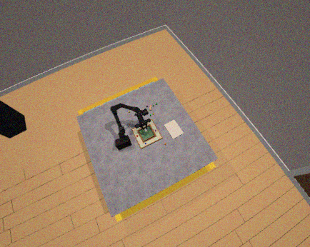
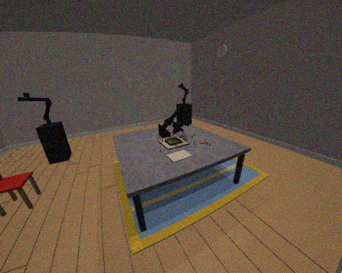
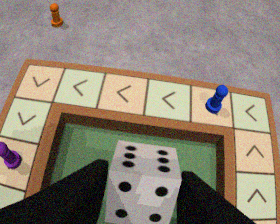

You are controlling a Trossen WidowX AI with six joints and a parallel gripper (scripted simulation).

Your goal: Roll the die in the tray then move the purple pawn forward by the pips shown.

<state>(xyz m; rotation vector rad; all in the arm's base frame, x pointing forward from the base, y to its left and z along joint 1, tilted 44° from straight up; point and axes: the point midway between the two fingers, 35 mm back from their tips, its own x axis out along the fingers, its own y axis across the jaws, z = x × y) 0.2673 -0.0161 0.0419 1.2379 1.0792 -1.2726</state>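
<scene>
Right now my gripper tip is 20 mm above the white die. The rest, counted from my gripper tip: purple pawn 110 mm ahead, 30 mm to the right, 90 mm below; green felt tray 110 mm below; red pawn 110 mm behind, 20 mm to the left, 90 mm below.
</scene>
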